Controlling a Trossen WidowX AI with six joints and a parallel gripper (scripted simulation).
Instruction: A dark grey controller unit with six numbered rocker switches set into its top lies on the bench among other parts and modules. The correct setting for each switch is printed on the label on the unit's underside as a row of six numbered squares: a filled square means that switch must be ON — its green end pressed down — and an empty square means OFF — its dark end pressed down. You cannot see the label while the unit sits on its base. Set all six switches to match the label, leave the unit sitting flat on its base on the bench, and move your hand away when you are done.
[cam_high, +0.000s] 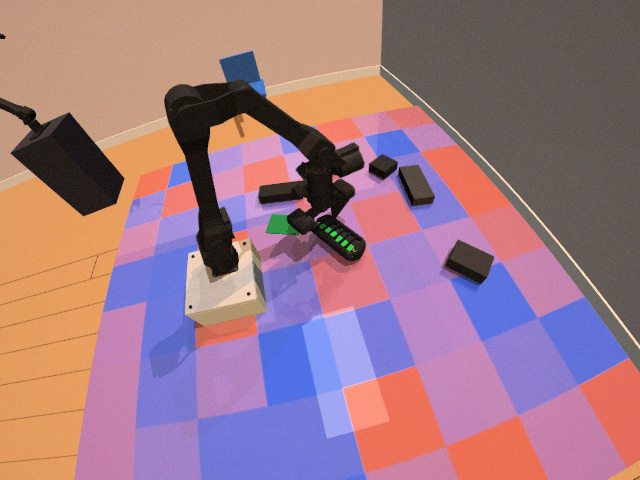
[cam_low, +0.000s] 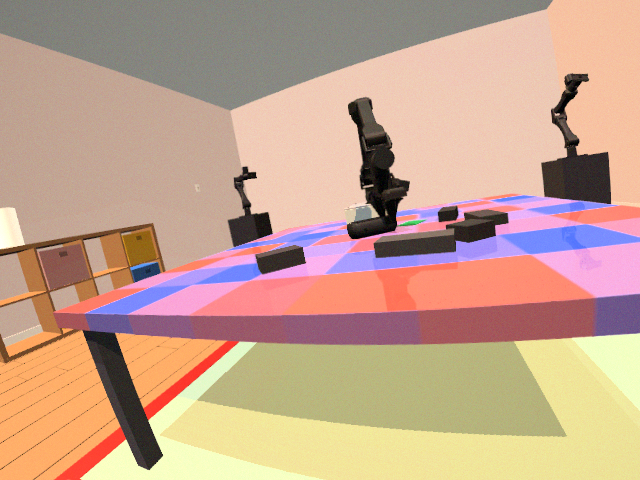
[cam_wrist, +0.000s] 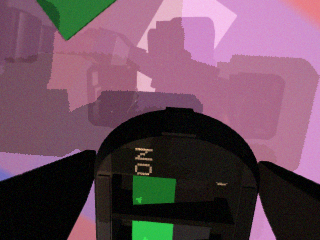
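Right now my gripper tip is 110 mm past the flat green square, 70 mm to the right of it and 30 mm above it. From my gripper tip the other things lie so: small cube: 260 mm ahead, 180 mm to the left, 10 mm below.
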